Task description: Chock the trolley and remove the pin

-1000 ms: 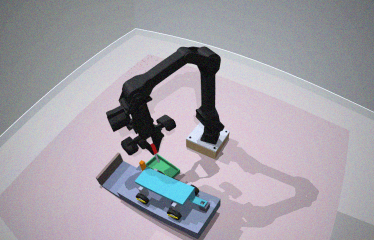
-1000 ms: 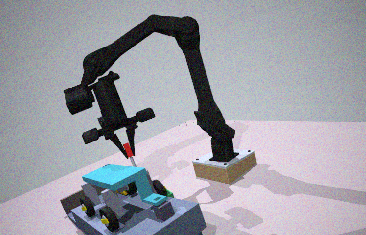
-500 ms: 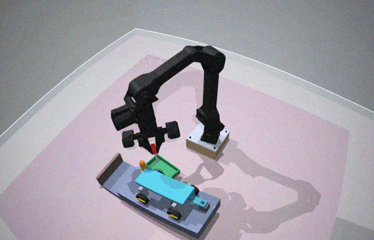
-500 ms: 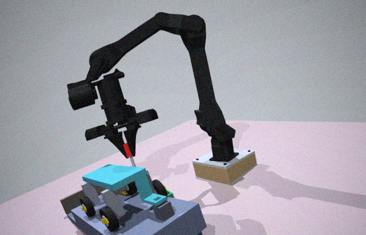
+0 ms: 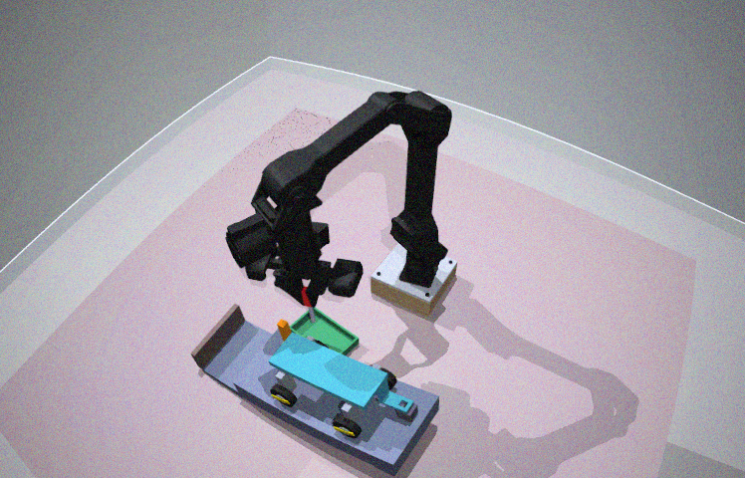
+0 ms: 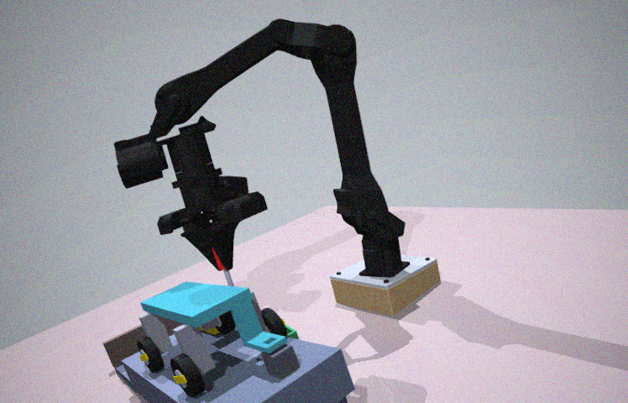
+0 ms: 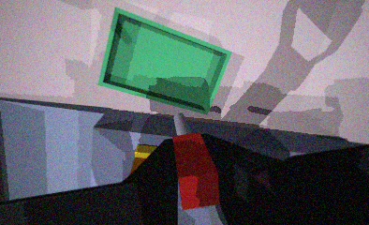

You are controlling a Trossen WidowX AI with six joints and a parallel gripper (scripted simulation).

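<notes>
The red-headed stop pin is right at my gripper tip. From my gripper tip the other things lie so: yellow chock 5 cm ahead, 1 cm to the right, 5 cm below; then blue-grey ramp 12 cm ahead, 8 cm to the left, 9 cm below; then trolley 12 cm ahead, 9 cm to the left, 2 cm below.
</notes>
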